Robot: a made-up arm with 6 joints.
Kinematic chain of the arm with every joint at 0, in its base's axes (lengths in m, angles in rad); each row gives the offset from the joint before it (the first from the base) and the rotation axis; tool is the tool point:
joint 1: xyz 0 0 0.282 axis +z
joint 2: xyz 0 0 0 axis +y
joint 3: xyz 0 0 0.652 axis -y
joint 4: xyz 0 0 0 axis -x
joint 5: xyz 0.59 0 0 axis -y
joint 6: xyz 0 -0.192 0 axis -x
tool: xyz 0 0 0
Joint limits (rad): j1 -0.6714..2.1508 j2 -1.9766..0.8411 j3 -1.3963..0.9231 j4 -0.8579..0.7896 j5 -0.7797..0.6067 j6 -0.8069..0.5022
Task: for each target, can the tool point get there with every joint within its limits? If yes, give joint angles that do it. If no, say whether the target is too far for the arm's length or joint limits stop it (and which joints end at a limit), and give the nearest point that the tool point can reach.
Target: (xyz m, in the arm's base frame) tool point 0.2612 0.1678 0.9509
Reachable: yes | joints 1.1014 -0.5194 -0.5323 0.6131 0.2999 0.3296
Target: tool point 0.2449 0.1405 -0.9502
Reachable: no: joint limits stop it (at a limit: joint 2, joint 4) | nearest point 0.3702 0.2124 0.1141 | short by 1.074 m
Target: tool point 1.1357 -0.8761 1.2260
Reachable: no: too far | nearest point 0.8183 -0.6313 0.9622 | short by 0.480 m
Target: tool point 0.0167 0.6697 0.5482
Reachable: yes | joints 1.8048 0.2700 -0.2377 -0.4655 -0.6449 -0.7071
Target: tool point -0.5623 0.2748 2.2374
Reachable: no: too far | nearest point -0.3714 0.1224 1.4559 | short by 0.819 m
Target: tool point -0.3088 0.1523 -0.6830
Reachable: no: joint limits stop it (at a limit: joint 1, joint 2, joint 4) | nearest point -0.1167 0.4072 0.1145 | short by 0.859 m
